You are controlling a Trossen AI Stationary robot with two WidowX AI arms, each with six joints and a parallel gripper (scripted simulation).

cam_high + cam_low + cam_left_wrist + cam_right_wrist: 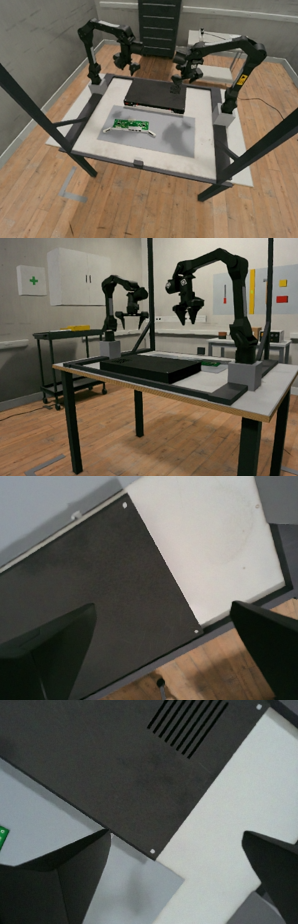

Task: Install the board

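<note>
Right now the green board is 280 mm behind my left hand, 250 mm below it and 110 mm to the right of it. Round my left hand: dark frame rail (260 mm ahead, 250 mm below, 160 mm to the right); black enclosure (230 mm below, 190 mm to the right, 60 mm ahead); grey mat (270 mm below, 220 mm to the right, 220 mm behind).
</note>
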